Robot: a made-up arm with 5 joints. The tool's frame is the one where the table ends. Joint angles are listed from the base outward.
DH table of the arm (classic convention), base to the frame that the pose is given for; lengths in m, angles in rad. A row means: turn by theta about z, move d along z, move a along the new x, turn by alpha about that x. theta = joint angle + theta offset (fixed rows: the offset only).
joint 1: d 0.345; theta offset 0; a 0; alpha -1.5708
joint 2: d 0; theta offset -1.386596; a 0.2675; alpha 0
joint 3: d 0; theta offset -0.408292; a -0.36; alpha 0
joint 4: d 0; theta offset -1.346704; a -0.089; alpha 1.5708
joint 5: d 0.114; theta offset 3.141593; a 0; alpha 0
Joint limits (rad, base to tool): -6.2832..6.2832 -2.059..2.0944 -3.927..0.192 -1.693..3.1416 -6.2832..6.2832
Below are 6 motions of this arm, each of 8 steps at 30 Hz.
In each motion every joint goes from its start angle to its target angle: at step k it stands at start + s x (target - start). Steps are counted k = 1, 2, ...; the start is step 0. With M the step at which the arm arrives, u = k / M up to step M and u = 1 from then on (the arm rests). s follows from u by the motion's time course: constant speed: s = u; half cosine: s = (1 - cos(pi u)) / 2; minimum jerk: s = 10 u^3 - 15 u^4 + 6 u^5.
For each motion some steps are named. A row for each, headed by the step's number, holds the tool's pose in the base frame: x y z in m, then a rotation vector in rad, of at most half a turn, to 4 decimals.
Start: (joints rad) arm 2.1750 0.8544 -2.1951 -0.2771 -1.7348
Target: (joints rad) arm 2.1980 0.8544 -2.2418 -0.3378 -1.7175
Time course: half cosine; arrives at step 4
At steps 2, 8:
2: -0.4013 0.5673 0.5870 0.7168 -1.7663 -2.0529
8: -0.4045 0.5580 0.6009 0.6934 -1.7015 -2.0838

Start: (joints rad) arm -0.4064 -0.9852 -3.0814 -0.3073 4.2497
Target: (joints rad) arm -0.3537 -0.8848 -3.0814 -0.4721 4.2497
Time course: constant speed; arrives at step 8
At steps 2, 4, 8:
2: -0.5988 0.2484 0.6432 -0.8679 -0.9304 0.6181
4: -0.5931 0.2369 0.6537 -0.8734 -0.9488 0.6268
8: -0.5800 0.2142 0.6742 -0.8839 -0.9859 0.6438

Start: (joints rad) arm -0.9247 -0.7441 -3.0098 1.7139 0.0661
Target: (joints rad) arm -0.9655 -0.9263 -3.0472 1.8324 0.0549
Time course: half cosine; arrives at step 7
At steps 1, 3, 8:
1: -0.2120 0.2824 0.9399 1.1838 -0.6408 2.0028
3: -0.2288 0.3137 0.9119 1.1415 -0.6253 2.0051
8: -0.2539 0.3669 0.8559 1.0659 -0.5965 2.0069

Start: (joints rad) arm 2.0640 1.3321 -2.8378 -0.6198 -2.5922
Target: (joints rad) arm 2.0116 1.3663 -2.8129 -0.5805 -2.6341
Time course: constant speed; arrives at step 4
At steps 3, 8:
3: -0.3003 0.6156 0.5255 -0.9644 1.0282 2.2221
8: -0.2939 0.6229 0.5165 -0.9786 1.0462 2.1885

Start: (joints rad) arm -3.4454 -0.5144 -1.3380 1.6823 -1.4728
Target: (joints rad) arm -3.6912 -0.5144 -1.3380 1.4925 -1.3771
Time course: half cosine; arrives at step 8
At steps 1, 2, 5, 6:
1: -0.3196 0.1035 0.6759 1.6516 -2.5320 -0.2090
2: -0.3186 0.1126 0.6782 1.5973 -2.5506 -0.2339
5: -0.3088 0.1583 0.6900 1.3232 -2.6280 -0.3608
6: -0.3044 0.1717 0.6937 1.2415 -2.6457 -0.3991

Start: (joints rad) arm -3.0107 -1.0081 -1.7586 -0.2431 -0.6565
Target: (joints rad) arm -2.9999 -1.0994 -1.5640 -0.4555 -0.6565
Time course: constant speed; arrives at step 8
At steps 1, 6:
1: 0.2127 0.0283 1.0034 0.0459 -0.1103 -0.5236
6: 0.2080 0.0291 0.9818 0.0196 -0.0466 -0.5174

